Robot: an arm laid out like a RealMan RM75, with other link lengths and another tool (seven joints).
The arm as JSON. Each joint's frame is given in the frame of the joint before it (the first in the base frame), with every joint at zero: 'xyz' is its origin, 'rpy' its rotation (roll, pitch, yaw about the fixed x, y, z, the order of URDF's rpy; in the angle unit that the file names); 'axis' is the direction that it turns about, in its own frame. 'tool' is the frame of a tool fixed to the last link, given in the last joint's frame.
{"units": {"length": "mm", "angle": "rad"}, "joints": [
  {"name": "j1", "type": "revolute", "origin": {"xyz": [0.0, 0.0, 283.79], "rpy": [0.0, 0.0, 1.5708]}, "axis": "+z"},
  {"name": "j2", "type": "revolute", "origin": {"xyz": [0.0, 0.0, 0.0], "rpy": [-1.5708, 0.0, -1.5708]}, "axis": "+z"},
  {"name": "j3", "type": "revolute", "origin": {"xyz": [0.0, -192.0, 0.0], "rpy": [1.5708, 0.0, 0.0]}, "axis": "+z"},
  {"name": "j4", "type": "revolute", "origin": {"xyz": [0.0, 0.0, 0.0], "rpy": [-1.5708, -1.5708, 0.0]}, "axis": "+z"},
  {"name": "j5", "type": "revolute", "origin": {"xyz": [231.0, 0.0, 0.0], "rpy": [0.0, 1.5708, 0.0]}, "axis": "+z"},
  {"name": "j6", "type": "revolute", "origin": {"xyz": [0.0, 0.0, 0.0], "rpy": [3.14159, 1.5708, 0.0]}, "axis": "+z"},
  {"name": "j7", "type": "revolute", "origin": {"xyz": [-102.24, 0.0, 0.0], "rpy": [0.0, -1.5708, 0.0]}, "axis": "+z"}
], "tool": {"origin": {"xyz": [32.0, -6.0, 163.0], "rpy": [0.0, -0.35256, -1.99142]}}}
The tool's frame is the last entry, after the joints.
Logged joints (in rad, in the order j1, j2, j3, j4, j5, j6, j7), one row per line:
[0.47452 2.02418 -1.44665 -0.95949 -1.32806 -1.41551 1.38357]
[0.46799 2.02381 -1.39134 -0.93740 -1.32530 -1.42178 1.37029]
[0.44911 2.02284 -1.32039 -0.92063 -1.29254 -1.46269 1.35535]
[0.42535 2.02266 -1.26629 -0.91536 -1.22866 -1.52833 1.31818]
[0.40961 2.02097 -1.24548 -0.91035 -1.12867 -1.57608 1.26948]
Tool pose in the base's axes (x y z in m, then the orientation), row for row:
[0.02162 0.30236 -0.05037 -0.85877 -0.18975 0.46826 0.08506]
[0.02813 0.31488 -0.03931 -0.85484 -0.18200 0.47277 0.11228]
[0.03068 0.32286 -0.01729 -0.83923 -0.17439 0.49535 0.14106]
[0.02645 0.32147 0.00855 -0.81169 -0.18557 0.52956 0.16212]
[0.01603 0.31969 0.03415 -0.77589 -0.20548 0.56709 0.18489]
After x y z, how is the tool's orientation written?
As a quaternion, x y z w.
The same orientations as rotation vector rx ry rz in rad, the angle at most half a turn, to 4 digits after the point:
[-2.5609 -0.5659 1.3964]
[-2.5091 -0.5342 1.3876]
[-2.4232 -0.5035 1.4303]
[-2.3163 -0.5296 1.5112]
[-2.1867 -0.5791 1.5982]

